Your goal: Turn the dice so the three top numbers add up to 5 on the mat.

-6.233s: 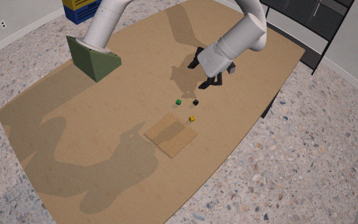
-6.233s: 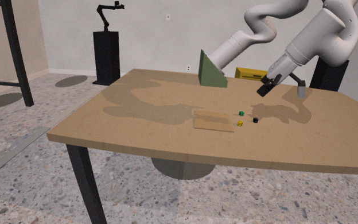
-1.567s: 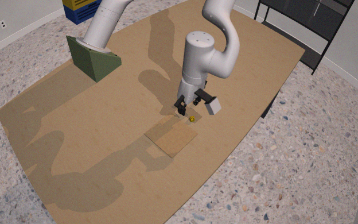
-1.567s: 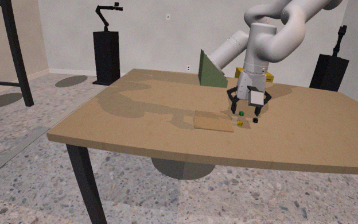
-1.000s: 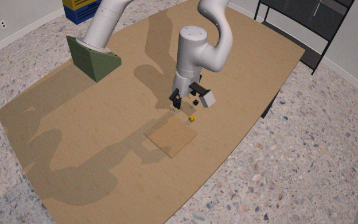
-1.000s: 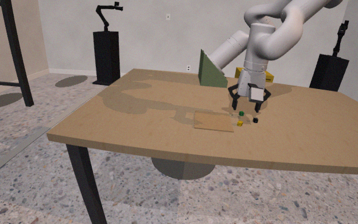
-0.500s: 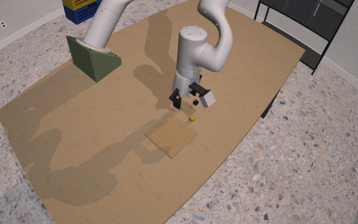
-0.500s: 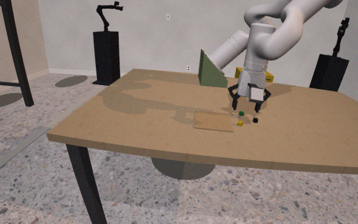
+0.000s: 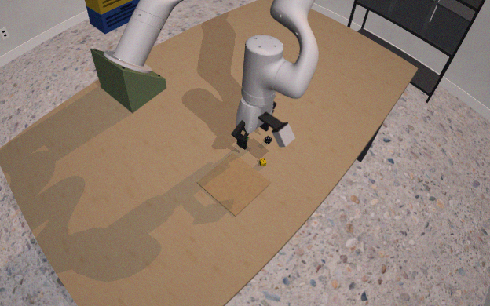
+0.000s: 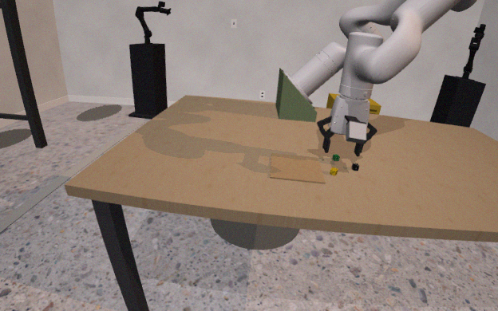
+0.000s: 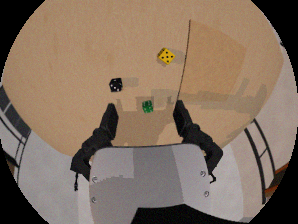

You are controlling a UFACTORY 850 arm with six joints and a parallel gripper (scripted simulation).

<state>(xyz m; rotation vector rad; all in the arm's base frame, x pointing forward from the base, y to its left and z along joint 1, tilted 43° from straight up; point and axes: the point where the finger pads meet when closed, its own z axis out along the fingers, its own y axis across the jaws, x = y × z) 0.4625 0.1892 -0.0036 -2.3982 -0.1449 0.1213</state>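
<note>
Now: hand 4 cm above the green die, 2 cm past it and 1 cm to the left of it. Also, from my hand: tan mat: 13 cm to the right, 6 cm ahead, 4 cm below; then black die: 4 cm to the left, 4 cm below, 2 cm ahead; then yellow die: 7 cm ahead, 4 cm below, 2 cm to the right.
</note>
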